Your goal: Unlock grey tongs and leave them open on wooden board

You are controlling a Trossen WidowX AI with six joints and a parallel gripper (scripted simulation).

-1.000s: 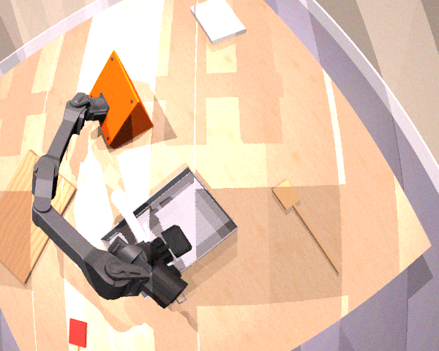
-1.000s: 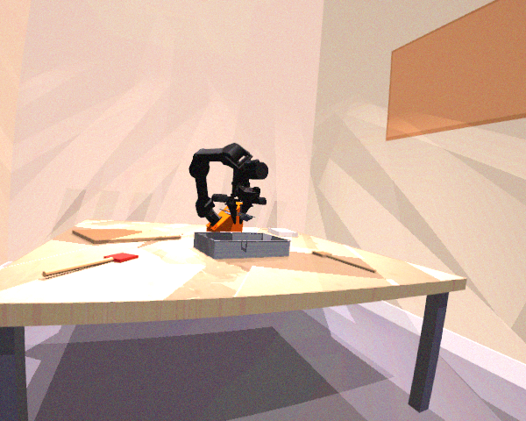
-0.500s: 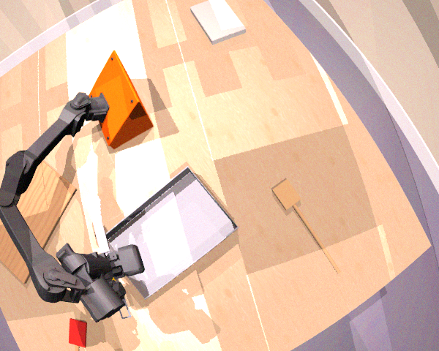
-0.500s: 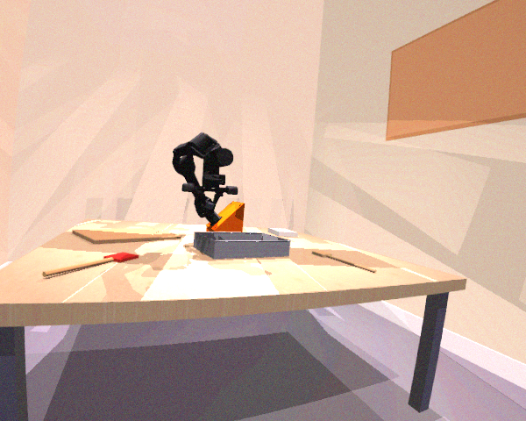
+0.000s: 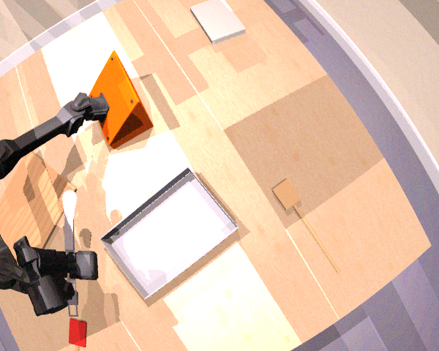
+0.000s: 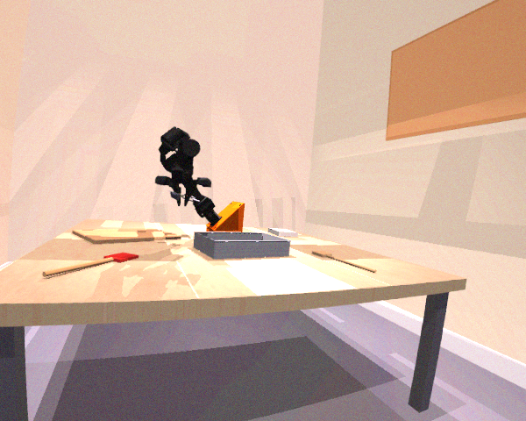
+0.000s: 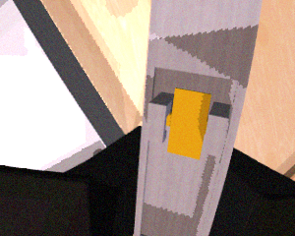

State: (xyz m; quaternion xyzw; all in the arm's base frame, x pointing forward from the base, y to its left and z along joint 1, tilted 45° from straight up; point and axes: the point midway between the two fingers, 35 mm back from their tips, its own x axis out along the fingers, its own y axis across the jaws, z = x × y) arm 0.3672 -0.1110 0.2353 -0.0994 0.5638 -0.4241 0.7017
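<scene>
Right now my gripper tip is 26 cm past the wooden board, 16 cm to the left of it and 14 cm above it. Also, from my gripper tip: grey roasting tin 3 cm ahead, 22 cm to the left, 12 cm below; then yellow lock piece 2 cm ahead, 1 cm to the right, 4 cm above; then red-headed spatula 19 cm ahead, 23 cm to the right, 15 cm below.
</scene>
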